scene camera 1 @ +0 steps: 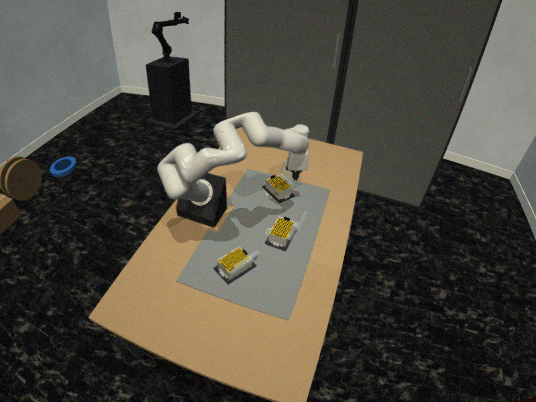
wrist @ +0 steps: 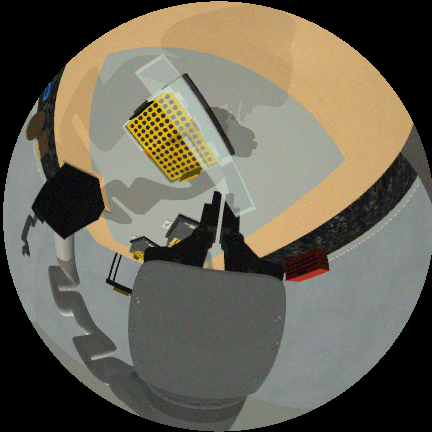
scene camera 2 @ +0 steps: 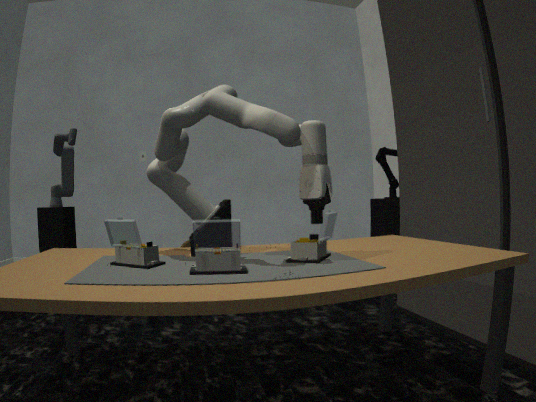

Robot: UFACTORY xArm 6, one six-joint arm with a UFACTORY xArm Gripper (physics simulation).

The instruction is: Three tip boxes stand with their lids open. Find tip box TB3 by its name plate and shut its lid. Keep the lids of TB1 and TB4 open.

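Frame: origin at the arm's base, x ahead, y left, z up, level; centimetres.
Seen in the pictures: gripper, fingertip midpoint: [scene camera 1: 295, 178] [wrist: 222, 201] [scene camera 2: 317, 223]; arm's base at its link origin: [scene camera 1: 201, 192] [wrist: 64, 215] [scene camera 2: 208, 218].
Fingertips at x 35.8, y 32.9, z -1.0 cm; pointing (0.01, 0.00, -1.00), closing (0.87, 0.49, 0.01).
Pixels of each thing's top centre, then the offset from my fingertips to it. Level surfaces: height alone.
- back box at its top centre: [wrist: 162, 145] [scene camera 2: 309, 236] [scene camera 1: 279, 181] dy -0.5, dx -8.3, dz -4.4 cm
- middle box at its top centre: [scene camera 2: 217, 247] [wrist: 177, 249] [scene camera 1: 280, 225] dy -29.4, dx +4.6, dz -5.2 cm
- front box at its top centre: [scene camera 2: 138, 243] [scene camera 1: 232, 256] [wrist: 138, 255] dy -55.2, dx -5.9, dz -5.2 cm
- back box's lid at its top centre: [wrist: 184, 159] [scene camera 2: 327, 209] [scene camera 1: 290, 165] dy +4.9, dx -5.3, dz +3.8 cm
- grey mat at its surface level: dz -11.8 cm
- wooden table at its surface level: dz -12.3 cm
Three white tip boxes with yellow racks stand with clear lids raised: the back box [scene camera 1: 278, 184] [scene camera 2: 308, 251] [wrist: 170, 137], the middle box [scene camera 1: 282, 228] [scene camera 2: 218, 260] and the front box [scene camera 1: 234, 261] [scene camera 2: 136, 255]. Their name plates are not readable, so I cannot tell which is TB3. My gripper [scene camera 1: 295, 176] [scene camera 2: 316, 220] [wrist: 222, 201] is shut and empty, pointing down close to the back box's lid [scene camera 2: 329, 225] [wrist: 241, 189]. In the wrist view its fingertips overlap one end of that lid; touch cannot be told.
The boxes stand on a grey mat [scene camera 1: 272, 297] [scene camera 2: 165, 279] [wrist: 300, 145] on a wooden table [scene camera 1: 200, 340] [scene camera 2: 400, 280]. The arm's black base [scene camera 1: 202, 212] is at the table's left side in scene camera 1. Tall grey cabinets [scene camera 1: 390, 90] stand behind the table.
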